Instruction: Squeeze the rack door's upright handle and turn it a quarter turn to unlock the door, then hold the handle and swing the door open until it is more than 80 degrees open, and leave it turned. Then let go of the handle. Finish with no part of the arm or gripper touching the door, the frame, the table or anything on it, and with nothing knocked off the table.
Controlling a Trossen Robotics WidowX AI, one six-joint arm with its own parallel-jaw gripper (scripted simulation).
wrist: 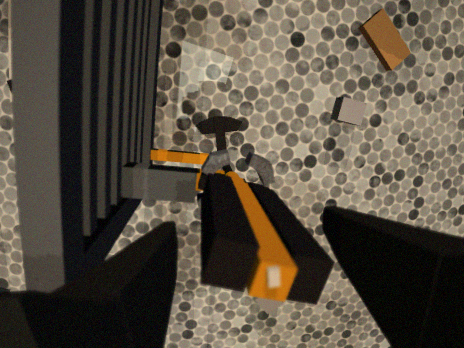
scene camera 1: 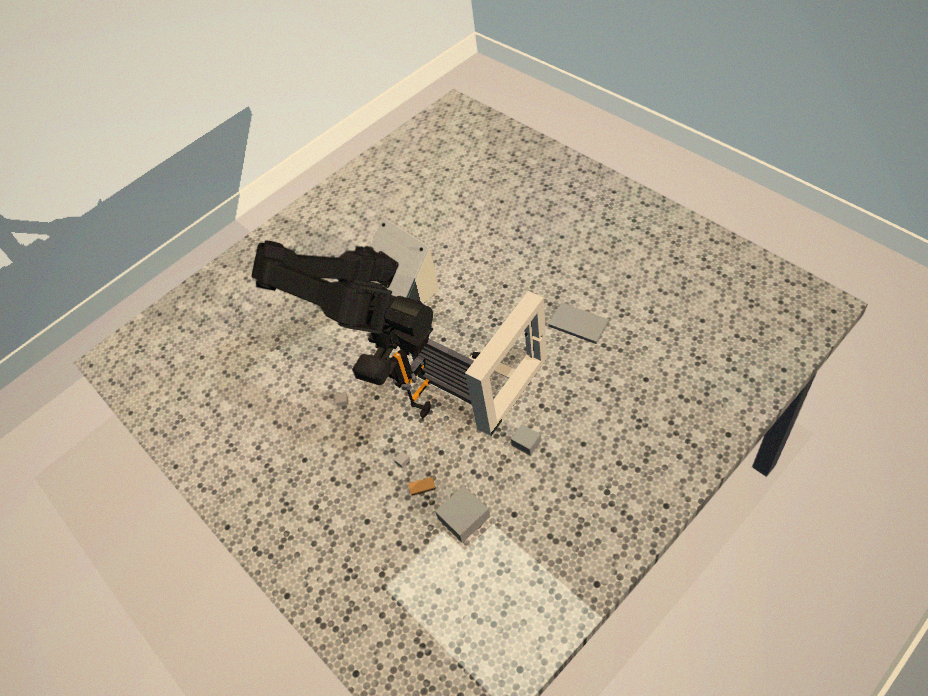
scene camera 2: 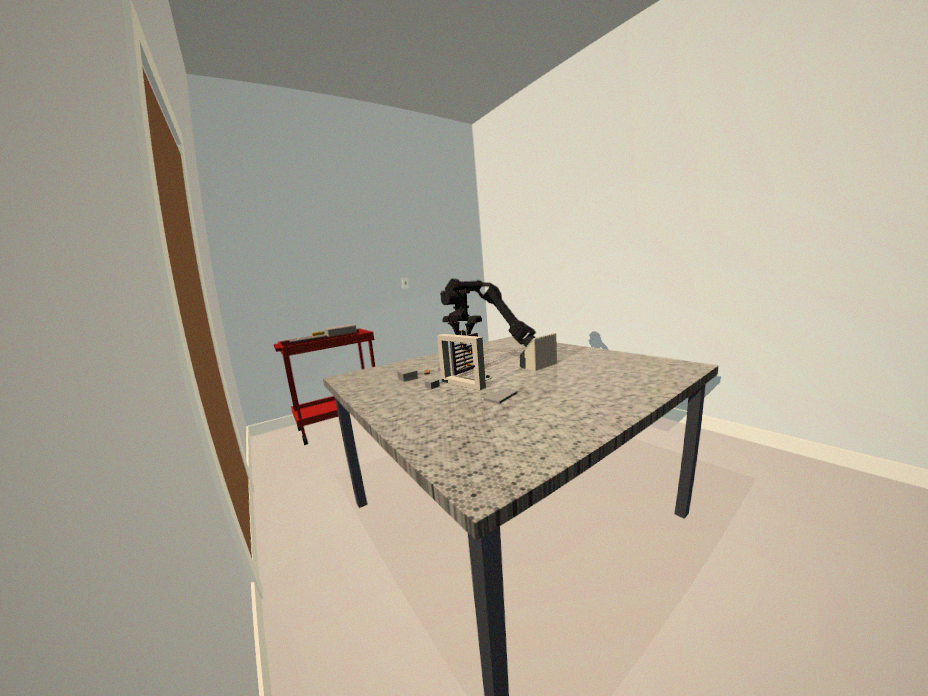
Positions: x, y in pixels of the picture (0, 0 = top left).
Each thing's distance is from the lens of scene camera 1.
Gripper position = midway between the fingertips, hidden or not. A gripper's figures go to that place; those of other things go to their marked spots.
my gripper (scene camera 1: 400, 366): 150 cm
grey cube (scene camera 1: 463, 513): 146 cm
